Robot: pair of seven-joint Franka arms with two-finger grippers.
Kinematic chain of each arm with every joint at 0, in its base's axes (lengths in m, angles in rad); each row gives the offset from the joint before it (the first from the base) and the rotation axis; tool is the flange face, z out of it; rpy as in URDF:
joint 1: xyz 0 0 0.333 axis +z
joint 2: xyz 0 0 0 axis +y
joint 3: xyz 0 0 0.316 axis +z
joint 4: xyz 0.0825 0 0 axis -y
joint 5: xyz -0.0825 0 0.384 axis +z
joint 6: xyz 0 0 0 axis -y
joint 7: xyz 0.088 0 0 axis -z
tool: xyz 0 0 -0.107 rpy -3.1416 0 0
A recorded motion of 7 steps. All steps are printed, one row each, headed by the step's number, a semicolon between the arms.
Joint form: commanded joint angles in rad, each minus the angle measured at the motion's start. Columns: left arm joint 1, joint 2, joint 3, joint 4, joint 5, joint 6, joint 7; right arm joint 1, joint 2, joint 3, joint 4, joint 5, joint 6, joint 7.
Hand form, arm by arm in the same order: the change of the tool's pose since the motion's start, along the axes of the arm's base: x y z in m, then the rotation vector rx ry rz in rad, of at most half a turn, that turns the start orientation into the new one. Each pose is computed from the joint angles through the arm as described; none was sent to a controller.
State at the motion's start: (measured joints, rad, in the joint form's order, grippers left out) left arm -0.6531 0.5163 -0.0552 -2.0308 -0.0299 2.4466 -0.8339; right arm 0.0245 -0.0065 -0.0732 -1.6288 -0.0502 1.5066 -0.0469
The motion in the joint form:
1: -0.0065 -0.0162 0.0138 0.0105 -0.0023 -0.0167 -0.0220; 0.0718 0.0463 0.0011 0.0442 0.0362 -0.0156 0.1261
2: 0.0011 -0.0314 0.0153 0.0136 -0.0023 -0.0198 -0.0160; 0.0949 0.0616 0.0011 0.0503 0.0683 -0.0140 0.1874
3: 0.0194 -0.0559 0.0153 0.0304 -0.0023 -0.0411 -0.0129; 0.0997 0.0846 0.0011 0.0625 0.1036 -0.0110 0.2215
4: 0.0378 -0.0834 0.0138 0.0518 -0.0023 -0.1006 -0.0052; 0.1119 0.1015 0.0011 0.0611 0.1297 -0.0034 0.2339
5: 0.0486 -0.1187 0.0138 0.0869 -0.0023 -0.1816 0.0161; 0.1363 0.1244 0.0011 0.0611 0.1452 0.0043 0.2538
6: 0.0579 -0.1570 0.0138 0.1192 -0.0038 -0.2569 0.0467; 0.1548 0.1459 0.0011 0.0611 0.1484 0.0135 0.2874
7: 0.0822 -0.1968 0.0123 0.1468 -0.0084 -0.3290 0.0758; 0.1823 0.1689 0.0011 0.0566 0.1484 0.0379 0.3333
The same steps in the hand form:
1: 0.0062 0.0005 0.0119 0.0003 -0.0116 0.0289; 0.0134 0.0448 -0.0062 0.0172 0.0131 -0.0545
2: 0.0119 0.0028 0.0218 -0.0091 -0.0238 0.0318; 0.0172 0.0618 -0.0118 0.0395 0.0217 -0.0939
3: 0.0241 0.0072 0.0412 -0.0218 -0.0394 0.0466; 0.0236 0.0693 -0.0188 0.0676 0.0326 -0.1252
4: 0.0332 0.0129 0.0614 -0.0163 -0.0306 0.0541; 0.0277 0.0797 -0.0284 0.0889 0.0466 -0.1279
5: 0.0413 0.0149 0.0906 -0.0121 -0.0217 0.0411; 0.0323 0.0962 -0.0409 0.0968 0.0647 -0.1259
6: 0.0472 0.0174 0.1216 -0.0132 -0.0166 0.0184; 0.0367 0.1080 -0.0527 0.0905 0.0783 -0.1424
7: 0.0555 0.0282 0.1523 -0.0165 -0.0099 0.0126; 0.0415 0.1250 -0.0666 0.0795 0.0824 -0.1626

